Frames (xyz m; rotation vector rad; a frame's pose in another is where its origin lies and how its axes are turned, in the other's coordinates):
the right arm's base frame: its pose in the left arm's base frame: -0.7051 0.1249 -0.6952 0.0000 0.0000 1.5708
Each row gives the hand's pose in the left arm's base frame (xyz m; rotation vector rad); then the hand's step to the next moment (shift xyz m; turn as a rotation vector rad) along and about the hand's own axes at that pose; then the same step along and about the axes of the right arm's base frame.
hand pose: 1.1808 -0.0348 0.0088 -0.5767 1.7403 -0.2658
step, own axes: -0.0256 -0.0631 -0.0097 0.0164 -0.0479 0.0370
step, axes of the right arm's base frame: -0.0418 -0.0095 0.0538 -0.0444 -0.0443 -0.0006
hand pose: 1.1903 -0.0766 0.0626 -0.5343 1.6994 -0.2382
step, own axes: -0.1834 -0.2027 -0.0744 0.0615 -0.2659 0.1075
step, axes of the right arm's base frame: -0.0997 0.0072 0.2651 -0.2459 -0.1543 0.0423
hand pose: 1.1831 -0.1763 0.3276 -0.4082 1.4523 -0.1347
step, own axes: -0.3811 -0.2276 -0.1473 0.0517 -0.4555 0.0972
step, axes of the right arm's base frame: -0.1113 0.1566 0.4264 -0.4197 -0.1724 0.1171
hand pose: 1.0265 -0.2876 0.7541 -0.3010 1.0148 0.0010
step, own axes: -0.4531 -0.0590 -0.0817 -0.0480 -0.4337 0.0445
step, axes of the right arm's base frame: -0.0143 0.3008 0.3532 -0.3981 -0.0723 0.1692
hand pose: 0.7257 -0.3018 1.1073 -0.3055 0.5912 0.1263
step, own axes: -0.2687 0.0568 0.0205 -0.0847 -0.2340 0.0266
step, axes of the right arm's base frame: 0.0523 0.2222 0.1541 -0.2158 0.0081 0.1266
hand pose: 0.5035 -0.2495 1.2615 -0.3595 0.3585 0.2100
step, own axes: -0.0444 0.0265 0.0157 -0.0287 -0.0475 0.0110
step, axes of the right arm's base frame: 0.0241 0.0428 0.0224 -0.0432 0.0105 0.0349
